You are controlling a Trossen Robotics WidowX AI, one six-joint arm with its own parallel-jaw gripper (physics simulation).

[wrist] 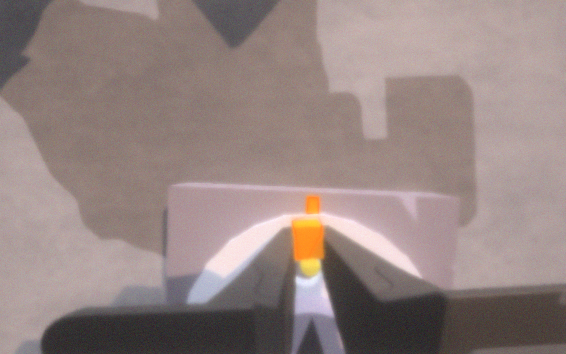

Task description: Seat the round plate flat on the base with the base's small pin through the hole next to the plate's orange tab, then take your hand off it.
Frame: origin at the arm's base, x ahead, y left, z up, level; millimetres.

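Seen in the pictures: gripper, fingertip midpoint: [305,236].
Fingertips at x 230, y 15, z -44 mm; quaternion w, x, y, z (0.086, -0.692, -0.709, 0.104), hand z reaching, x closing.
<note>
A point is followed by its place in that frame.
The base [225,202] {x 217, y -18, z -53 mm} is a pinkish-grey block with a straight far edge and a small orange mark [312,204] {x 218, y 19, z -52 mm} near that edge. The round plate [246,245] {x 233, y -8, z -46 mm} is pale; its far rim shows as an arc over the base, and the fingers hide much of the rest. My gripper [305,236] {x 230, y 15, z -44 mm} is shut on the plate's orange tab [308,242] {x 228, y 16, z -30 mm}, which lines up closely with the orange mark. A yellow round spot [310,267] {x 243, y 17, z -47 mm} with a pale rim shows just below the tab, between the fingers. I cannot tell whether the plate touches the base or whether the pin is in the hole.
The light table top [520,150] {x 196, y 126, z -77 mm} surrounds the base, with a broad brown shadow across it beyond the base. Dark grey pointed shapes [235,20] [17,35] show at the top and upper left edges of the view.
</note>
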